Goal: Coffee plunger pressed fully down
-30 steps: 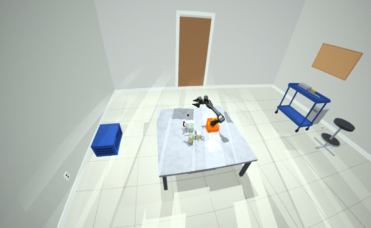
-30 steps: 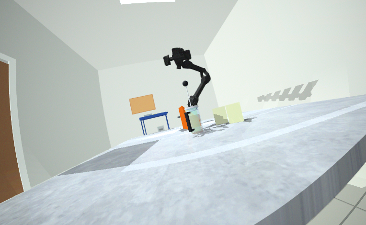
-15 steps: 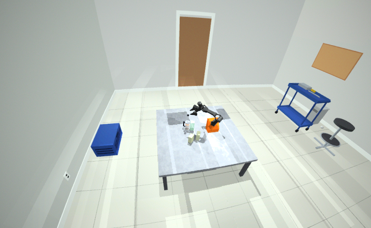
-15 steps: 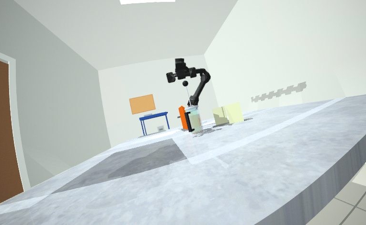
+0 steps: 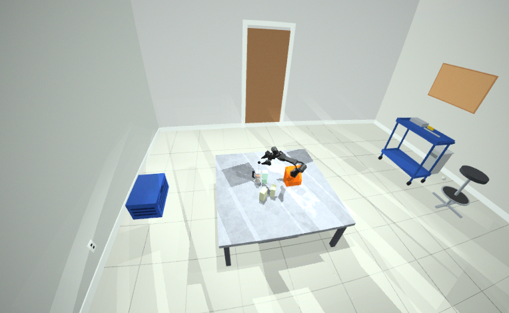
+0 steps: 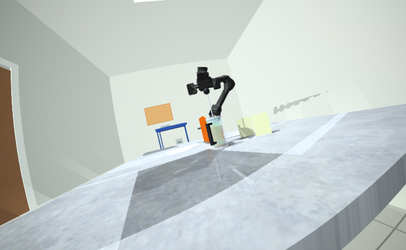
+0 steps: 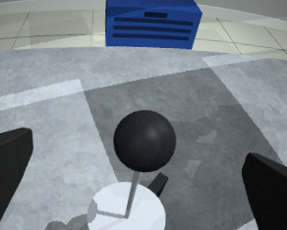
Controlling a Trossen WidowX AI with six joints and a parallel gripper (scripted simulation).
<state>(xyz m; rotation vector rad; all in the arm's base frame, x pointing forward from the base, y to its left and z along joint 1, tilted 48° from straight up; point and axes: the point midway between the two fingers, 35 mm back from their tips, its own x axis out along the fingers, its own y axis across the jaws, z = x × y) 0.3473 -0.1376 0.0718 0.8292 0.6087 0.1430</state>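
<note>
My gripper tip is 160 mm above the glass coffee press, 30 mm short of it and 20 mm to the left of it. The rest, counted from my gripper tip: pale green bottle: 220 mm below, 60 mm behind.
</note>
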